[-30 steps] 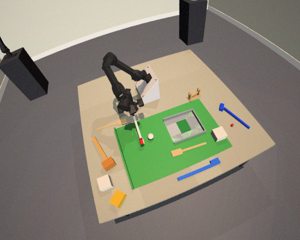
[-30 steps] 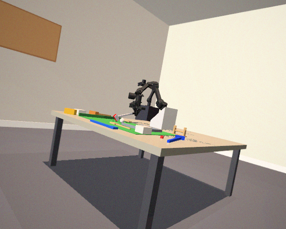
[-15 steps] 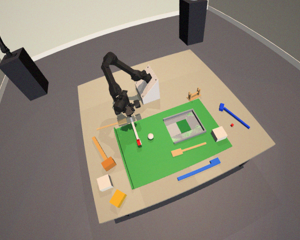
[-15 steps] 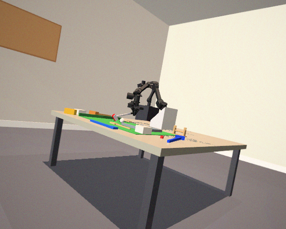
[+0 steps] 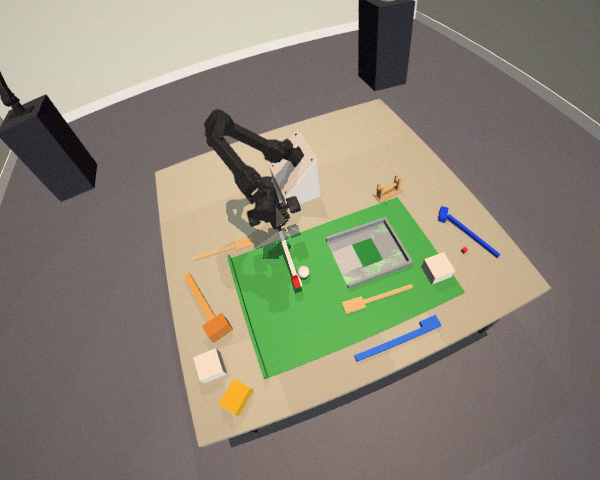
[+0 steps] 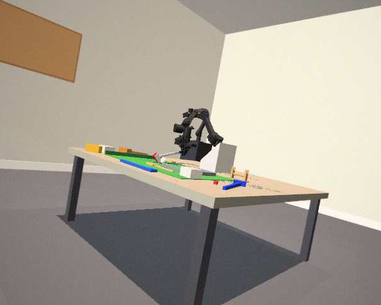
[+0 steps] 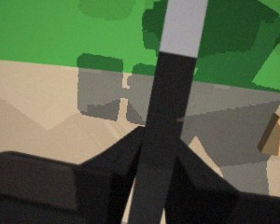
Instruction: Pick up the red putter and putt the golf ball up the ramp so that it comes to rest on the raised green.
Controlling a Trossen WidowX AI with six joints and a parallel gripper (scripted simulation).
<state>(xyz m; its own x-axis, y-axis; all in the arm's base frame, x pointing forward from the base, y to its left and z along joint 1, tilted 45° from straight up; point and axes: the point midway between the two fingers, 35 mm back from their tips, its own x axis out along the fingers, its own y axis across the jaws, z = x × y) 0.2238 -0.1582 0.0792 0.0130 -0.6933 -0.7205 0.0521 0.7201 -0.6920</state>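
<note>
The red putter lies 12 cm ahead of my gripper tip. The rest, counted from my gripper tip: small wooden rack 2 cm behind, 48 cm to the left, 4 cm below; white golf ball 20 cm ahead, 2 cm to the left, 5 cm below; green mat 26 cm ahead, 14 cm to the left, 7 cm below.
</note>
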